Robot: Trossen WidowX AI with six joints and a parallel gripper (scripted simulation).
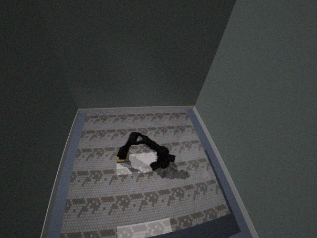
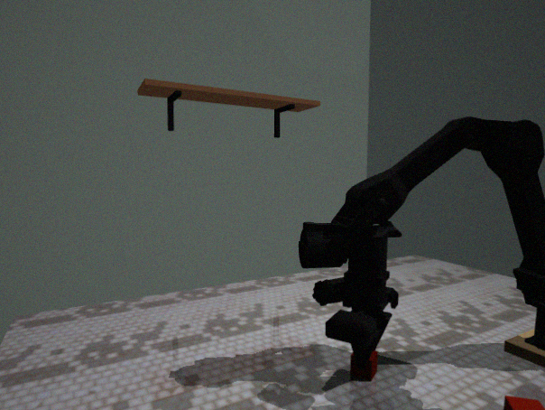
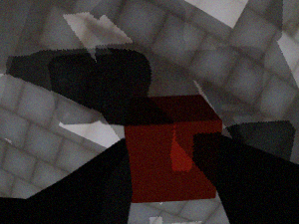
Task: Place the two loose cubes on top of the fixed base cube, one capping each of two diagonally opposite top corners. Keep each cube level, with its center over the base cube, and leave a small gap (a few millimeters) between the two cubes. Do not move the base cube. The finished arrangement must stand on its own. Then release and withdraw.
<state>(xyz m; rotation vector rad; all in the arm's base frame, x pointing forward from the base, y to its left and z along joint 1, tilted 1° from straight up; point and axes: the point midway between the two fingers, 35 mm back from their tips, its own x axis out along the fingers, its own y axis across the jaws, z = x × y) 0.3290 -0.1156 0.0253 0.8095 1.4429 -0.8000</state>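
My gripper tip is now 3 cm past the red cube, 22 cm to the right of it and 3 cm below it. Also, from my gripper tip: blue base cube: 4 cm behind, 21 cm to the left.
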